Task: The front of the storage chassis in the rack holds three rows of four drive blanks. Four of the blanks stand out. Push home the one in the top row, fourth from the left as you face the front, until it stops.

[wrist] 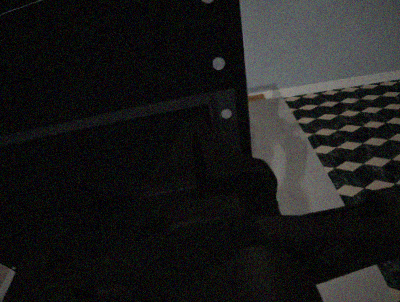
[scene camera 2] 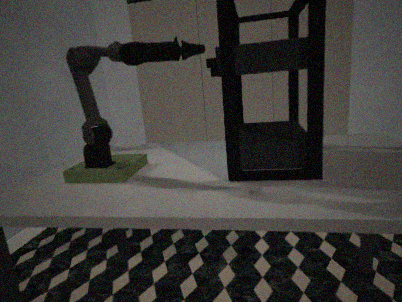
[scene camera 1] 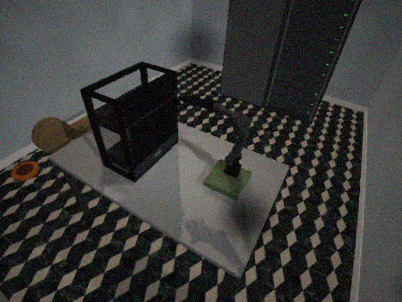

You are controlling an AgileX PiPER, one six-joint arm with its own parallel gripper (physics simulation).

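The black rack (scene camera 1: 112, 76) (scene camera 2: 316, 100) stands on the table. The dark storage chassis (scene camera 2: 272, 55) sits in its upper part. In scene camera 2, a stepped dark stub (scene camera 2: 213, 66), a blank or blanks standing out, projects from the chassis front. My gripper (scene camera 2: 203, 48) looks shut, its fingers forming one narrow tip. It points level at the front, slightly above that lower stub, with a small gap in front of the rack. The wrist view is very dark. Individual blanks, their rows and columns, and the fingertips cannot be made out there.
The arm stands on a green base (scene camera 1: 220, 182) (scene camera 2: 110, 172) on the pale table (scene camera 1: 165, 210) (scene camera 2: 175, 205). A brown round object (scene camera 1: 50, 134) lies behind the rack, and an orange ring (scene camera 1: 14, 171) is at the left. A tall dark cabinet (scene camera 1: 252, 55) stands at the back.
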